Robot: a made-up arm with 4 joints.
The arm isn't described. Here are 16 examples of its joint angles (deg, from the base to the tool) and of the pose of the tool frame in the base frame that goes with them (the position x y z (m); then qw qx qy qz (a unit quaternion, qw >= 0)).
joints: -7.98 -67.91 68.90 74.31
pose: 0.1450 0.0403 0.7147 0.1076 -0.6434 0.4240 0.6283
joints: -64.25 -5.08 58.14 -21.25
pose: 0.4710 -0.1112 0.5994 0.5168 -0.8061 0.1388 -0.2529
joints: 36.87 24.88 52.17 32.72
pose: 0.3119 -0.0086 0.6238 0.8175 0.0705 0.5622 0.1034
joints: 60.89 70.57 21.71 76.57
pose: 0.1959 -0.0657 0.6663 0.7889 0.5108 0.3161 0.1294
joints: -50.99 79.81 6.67 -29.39
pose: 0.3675 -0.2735 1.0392 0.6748 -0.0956 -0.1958 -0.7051
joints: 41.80 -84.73 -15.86 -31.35
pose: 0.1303 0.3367 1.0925 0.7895 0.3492 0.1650 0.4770
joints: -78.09 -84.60 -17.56 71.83
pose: -0.0507 -0.0258 0.6063 0.0380 0.1508 -0.6323 -0.7590
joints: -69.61 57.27 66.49 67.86
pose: 0.1749 -0.0810 0.7774 0.5298 -0.4869 0.6417 -0.2655
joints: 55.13 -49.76 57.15 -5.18
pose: 0.3702 0.2143 0.8179 0.9574 -0.0771 0.1721 0.2185
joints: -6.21 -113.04 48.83 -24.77
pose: -0.0532 0.3031 0.5465 0.6575 -0.4707 0.0172 0.5882
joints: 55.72 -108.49 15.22 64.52
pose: -0.0040 0.0963 0.8319 0.2897 -0.2753 -0.3045 0.8646
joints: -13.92 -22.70 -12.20 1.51
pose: 0.3744 0.3041 0.6792 0.9331 -0.0325 0.2716 0.2334
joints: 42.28 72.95 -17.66 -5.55
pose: 0.3323 -0.3738 0.5954 0.6015 0.4994 0.1706 -0.5997
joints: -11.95 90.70 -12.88 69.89
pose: 0.2521 -0.1632 0.7836 0.9753 -0.1108 0.1010 -0.1622
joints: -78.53 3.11 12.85 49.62
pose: 0.2701 -0.0218 0.5540 0.5142 -0.6749 0.4813 0.2202
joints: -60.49 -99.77 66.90 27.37
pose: 0.0380 -0.0841 0.5176 0.1005 0.7659 -0.2994 -0.5601
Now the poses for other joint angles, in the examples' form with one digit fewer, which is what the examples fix.
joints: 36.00 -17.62 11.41 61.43
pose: 0.251 0.119 0.805 0.786 0.051 0.111 0.606
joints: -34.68 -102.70 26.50 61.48
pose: -0.028 0.022 0.636 0.092 0.424 -0.349 -0.831
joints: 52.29 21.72 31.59 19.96
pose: 0.415 0.003 0.668 0.857 0.297 0.419 0.031
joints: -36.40 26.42 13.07 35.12
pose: 0.388 0.006 0.652 0.865 -0.363 0.346 0.030
